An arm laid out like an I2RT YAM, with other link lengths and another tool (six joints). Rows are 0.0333 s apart.
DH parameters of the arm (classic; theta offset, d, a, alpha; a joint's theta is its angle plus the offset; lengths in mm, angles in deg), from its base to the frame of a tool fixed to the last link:
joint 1: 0 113.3 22.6 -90
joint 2: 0 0 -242.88 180
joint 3: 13.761 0 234.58 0
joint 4: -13.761 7.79 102.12 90
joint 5: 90 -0.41 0 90
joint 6: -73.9 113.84 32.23 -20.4
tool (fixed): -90 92.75 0 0
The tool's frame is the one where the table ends.
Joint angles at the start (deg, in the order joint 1, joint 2, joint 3, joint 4, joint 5, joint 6):
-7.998, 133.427, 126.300, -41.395, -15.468, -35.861
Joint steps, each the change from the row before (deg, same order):
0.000, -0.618, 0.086, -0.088, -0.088, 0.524
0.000, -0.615, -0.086, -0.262, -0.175, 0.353
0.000, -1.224, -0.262, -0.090, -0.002, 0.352
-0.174, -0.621, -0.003, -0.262, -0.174, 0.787
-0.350, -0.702, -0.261, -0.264, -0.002, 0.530
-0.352, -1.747, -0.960, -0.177, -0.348, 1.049
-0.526, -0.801, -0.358, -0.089, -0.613, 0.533
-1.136, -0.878, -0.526, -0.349, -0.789, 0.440
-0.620, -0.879, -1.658, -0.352, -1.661, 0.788
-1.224, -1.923, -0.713, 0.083, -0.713, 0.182
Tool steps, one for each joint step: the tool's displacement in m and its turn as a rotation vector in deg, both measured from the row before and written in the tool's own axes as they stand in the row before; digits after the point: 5 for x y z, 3 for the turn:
-0.00200, 0.00464, -0.00482, -0.427, -0.115, 0.542
-0.00081, 0.00266, -0.00434, -0.183, 0.081, 0.368
-0.00293, 0.00650, -0.00824, -0.705, -0.267, 0.386
-0.00310, 0.00247, -0.00440, -0.069, -0.066, 0.891
-0.00493, 0.00055, -0.00391, 0.106, -0.301, 0.734
-0.00526, 0.00343, -0.00970, -0.225, -0.090, 1.282
-0.00499, 0.00156, -0.00474, -0.189, 0.112, 0.915
-0.01028, -0.00182, -0.00440, 0.205, -0.075, 1.214
0.00045, -0.00838, -0.00178, 1.097, 1.426, 1.266
-0.01298, 0.00635, -0.01233, -1.142, -0.511, 1.035

